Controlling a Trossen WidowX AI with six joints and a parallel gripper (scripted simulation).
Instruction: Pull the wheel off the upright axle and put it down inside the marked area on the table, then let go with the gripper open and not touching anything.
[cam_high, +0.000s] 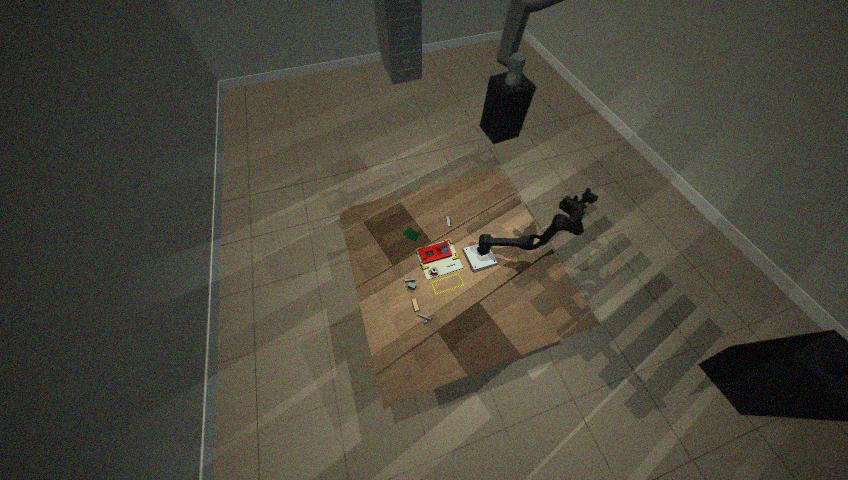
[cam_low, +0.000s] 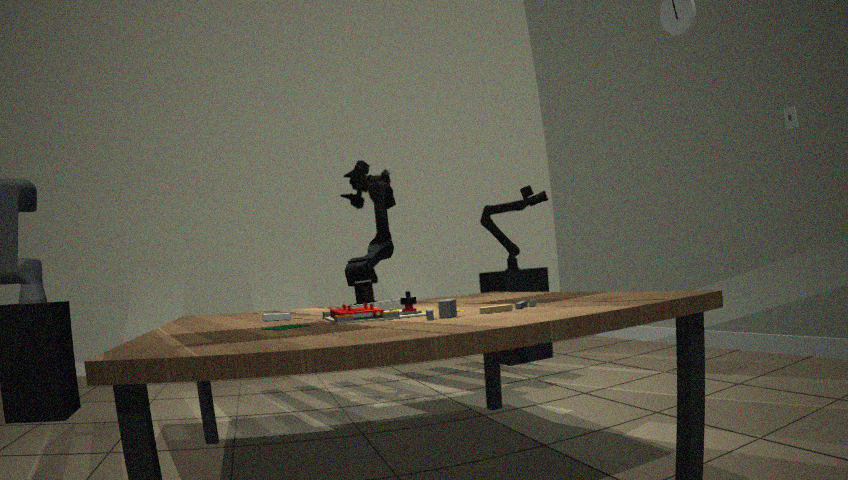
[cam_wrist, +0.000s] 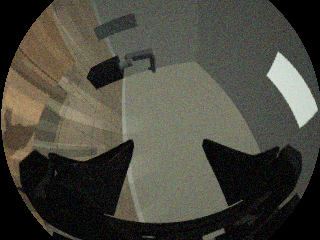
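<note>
Right now the wheel is 830 mm ahead of my gripper tip, 440 mm below it and 60 mm to the right of it. From my gripper tip the other things lie so: green plate 850 mm ahead, 480 mm below, 380 mm to the right; tan bar 1010 mm ahead, 470 mm below, 90 mm to the left; grey block 990 mm ahead, 460 mm below, 20 mm to the right.
</note>
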